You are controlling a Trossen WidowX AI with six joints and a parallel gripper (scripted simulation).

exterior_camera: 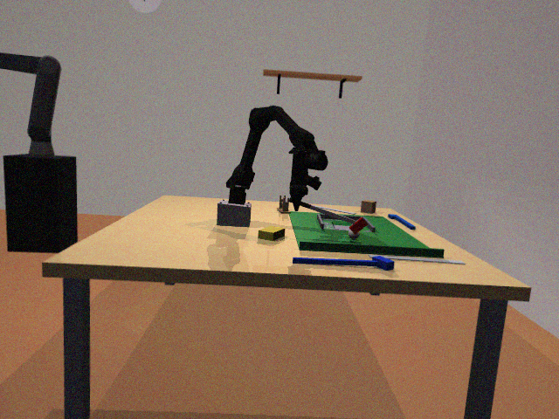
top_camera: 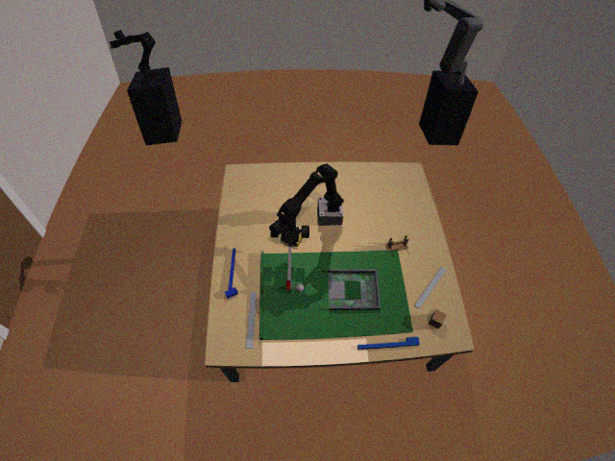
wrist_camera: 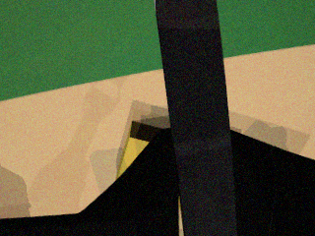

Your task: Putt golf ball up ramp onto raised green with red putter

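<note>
My gripper tip is 9 cm above the yellow block, 8 cm past it and 1 cm to the right of it. From my gripper tip the other things lie so: small wooden stand: 58 cm to the left, 7 cm below, 2 cm ahead; white golf ball: 23 cm ahead, 8 cm below, 3 cm to the left; brown cube: 68 cm to the left, 48 cm ahead, 7 cm below.
</note>
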